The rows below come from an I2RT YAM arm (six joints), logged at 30 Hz.
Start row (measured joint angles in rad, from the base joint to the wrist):
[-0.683, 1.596, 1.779, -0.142, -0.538, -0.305]
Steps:
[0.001, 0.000, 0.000, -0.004, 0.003, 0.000]
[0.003, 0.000, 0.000, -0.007, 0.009, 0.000]
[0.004, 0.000, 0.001, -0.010, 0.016, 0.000]
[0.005, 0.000, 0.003, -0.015, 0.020, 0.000]
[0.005, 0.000, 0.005, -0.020, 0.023, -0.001]
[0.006, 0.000, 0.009, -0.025, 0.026, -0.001]
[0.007, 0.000, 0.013, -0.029, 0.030, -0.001]
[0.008, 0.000, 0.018, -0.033, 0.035, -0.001]
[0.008, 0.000, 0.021, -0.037, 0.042, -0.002]
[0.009, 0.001, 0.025, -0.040, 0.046, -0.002]
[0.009, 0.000, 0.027, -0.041, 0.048, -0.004]
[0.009, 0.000, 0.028, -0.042, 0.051, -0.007]
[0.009, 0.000, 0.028, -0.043, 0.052, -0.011]
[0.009, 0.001, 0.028, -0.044, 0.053, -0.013]
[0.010, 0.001, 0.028, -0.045, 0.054, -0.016]
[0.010, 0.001, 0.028, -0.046, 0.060, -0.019]
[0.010, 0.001, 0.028, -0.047, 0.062, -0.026]
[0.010, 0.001, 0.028, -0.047, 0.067, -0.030]
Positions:
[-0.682, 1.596, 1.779, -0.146, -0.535, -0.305]
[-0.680, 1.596, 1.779, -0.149, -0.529, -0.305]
[-0.679, 1.596, 1.780, -0.152, -0.522, -0.305]
[-0.678, 1.596, 1.782, -0.157, -0.518, -0.305]
[-0.678, 1.596, 1.784, -0.162, -0.515, -0.306]
[-0.677, 1.596, 1.788, -0.167, -0.512, -0.306]
[-0.676, 1.596, 1.792, -0.171, -0.508, -0.306]
[-0.675, 1.596, 1.797, -0.175, -0.503, -0.306]
[-0.675, 1.596, 1.800, -0.179, -0.496, -0.307]
[-0.674, 1.597, 1.804, -0.182, -0.492, -0.307]
[-0.674, 1.596, 1.806, -0.183, -0.490, -0.309]
[-0.674, 1.596, 1.807, -0.184, -0.487, -0.312]
[-0.674, 1.596, 1.807, -0.185, -0.486, -0.316]
[-0.674, 1.597, 1.807, -0.186, -0.485, -0.318]
[-0.673, 1.597, 1.807, -0.187, -0.484, -0.321]
[-0.673, 1.597, 1.807, -0.188, -0.478, -0.324]
[-0.673, 1.597, 1.807, -0.189, -0.476, -0.331]
[-0.673, 1.597, 1.807, -0.189, -0.471, -0.335]

